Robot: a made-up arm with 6 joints.
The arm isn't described. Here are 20 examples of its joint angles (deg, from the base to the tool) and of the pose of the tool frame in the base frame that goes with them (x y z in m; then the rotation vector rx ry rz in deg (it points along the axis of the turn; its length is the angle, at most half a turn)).
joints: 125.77 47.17 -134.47 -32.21 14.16 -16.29
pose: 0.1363 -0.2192 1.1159 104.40 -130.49 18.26
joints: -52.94 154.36 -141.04 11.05 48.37 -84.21
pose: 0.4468 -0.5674 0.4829 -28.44 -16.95 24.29
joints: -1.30 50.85 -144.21 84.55 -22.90 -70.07
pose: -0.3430 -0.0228 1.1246 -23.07 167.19 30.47
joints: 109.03 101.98 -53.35 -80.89 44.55 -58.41
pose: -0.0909 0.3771 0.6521 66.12 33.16 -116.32
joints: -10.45 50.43 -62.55 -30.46 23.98 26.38
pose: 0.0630 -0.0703 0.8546 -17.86 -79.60 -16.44
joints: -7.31 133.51 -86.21 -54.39 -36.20 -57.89
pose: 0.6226 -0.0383 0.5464 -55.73 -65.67 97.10
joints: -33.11 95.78 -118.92 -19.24 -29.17 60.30
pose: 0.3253 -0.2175 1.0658 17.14 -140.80 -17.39
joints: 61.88 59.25 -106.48 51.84 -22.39 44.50
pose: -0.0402 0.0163 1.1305 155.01 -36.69 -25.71
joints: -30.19 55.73 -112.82 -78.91 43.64 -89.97
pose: -0.1068 -0.0486 1.0980 -123.65 36.10 16.07
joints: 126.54 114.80 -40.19 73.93 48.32 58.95
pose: -0.3537 0.1636 0.5510 -24.79 43.73 1.14
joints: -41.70 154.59 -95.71 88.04 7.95 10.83
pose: 0.5167 -0.3928 0.3152 36.08 -33.09 -130.06
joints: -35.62 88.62 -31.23 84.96 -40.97 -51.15
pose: 0.1867 -0.2207 0.6267 -39.91 -38.33 -78.22
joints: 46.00 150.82 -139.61 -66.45 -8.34 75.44
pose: 0.5160 0.5236 0.5814 44.64 -71.21 36.70
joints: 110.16 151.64 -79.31 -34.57 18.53 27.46
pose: -0.1793 0.4797 0.2826 -5.76 -11.81 114.31
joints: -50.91 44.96 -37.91 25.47 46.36 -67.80
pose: 0.0583 -0.0227 0.7125 -23.04 -36.51 4.78
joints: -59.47 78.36 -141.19 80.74 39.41 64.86
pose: 0.1289 0.0036 1.1390 104.13 -93.22 -41.18
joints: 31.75 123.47 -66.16 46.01 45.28 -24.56
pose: 0.3025 0.2909 0.5040 28.81 13.82 21.74
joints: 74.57 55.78 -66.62 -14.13 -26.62 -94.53
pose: -0.0403 0.1033 0.9845 44.88 157.07 -70.59
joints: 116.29 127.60 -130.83 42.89 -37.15 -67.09
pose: -0.2928 0.5483 0.8772 76.41 -103.41 57.58
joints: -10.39 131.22 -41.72 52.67 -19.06 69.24
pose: 0.3817 -0.0517 0.3674 12.64 -25.32 -129.98
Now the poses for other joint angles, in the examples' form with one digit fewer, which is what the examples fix.
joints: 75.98 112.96 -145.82 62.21 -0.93 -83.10
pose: 0.052 0.446 1.059 59.8 -117.8 50.9
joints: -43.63 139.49 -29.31 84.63 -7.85 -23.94
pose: 0.224 -0.211 0.327 -6.8 18.6 -103.1
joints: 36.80 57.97 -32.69 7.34 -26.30 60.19
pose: 0.103 0.110 0.734 75.0 -57.7 -21.8
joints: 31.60 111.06 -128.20 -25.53 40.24 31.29
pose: 0.421 0.215 0.872 13.8 -69.1 7.3
